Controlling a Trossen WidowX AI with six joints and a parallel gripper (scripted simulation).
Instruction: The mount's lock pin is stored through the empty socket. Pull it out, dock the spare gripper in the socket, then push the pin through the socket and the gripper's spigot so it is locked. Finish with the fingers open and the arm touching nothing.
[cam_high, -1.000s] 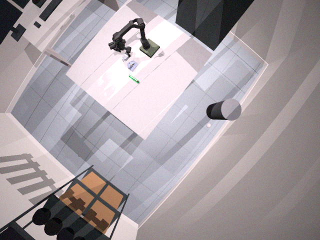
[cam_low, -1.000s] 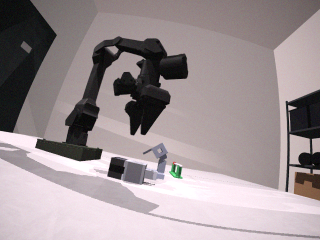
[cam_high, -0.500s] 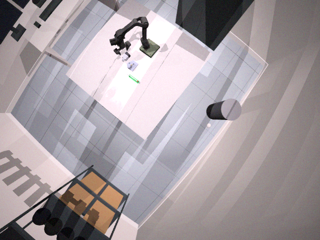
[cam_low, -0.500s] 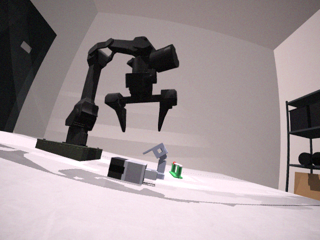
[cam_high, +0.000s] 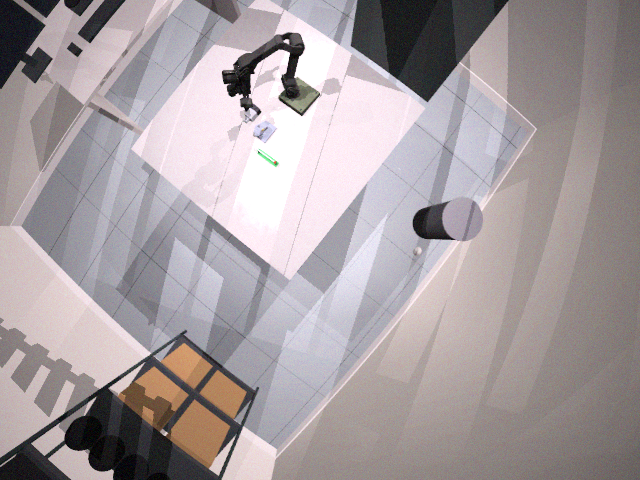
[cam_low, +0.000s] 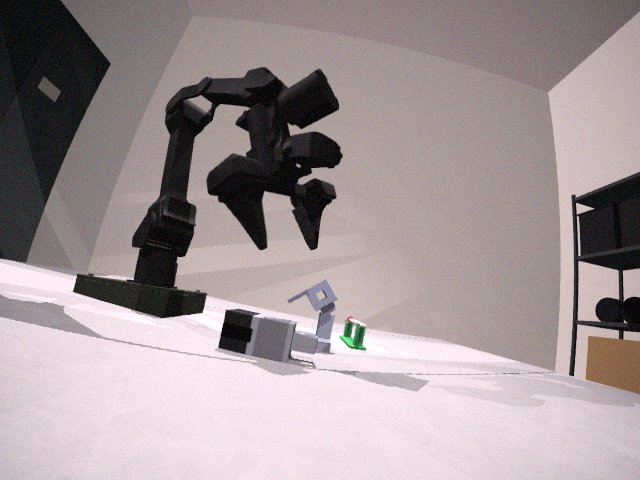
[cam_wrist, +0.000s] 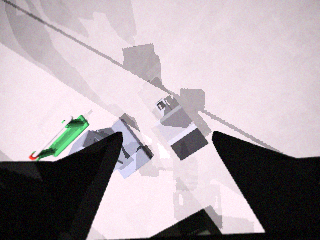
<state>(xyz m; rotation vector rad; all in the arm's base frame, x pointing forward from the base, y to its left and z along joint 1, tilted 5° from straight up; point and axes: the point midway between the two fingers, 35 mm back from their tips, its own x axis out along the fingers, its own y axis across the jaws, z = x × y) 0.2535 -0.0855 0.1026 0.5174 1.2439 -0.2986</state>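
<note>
Now: gripper tip 11 cm above the spare gripper. From my gripper tip the other things lie so: mount socket (2 cm ahead, 14 cm to the left, 8 cm below); then green stand (10 cm ahead, 26 cm to the left, 11 cm below).
</note>
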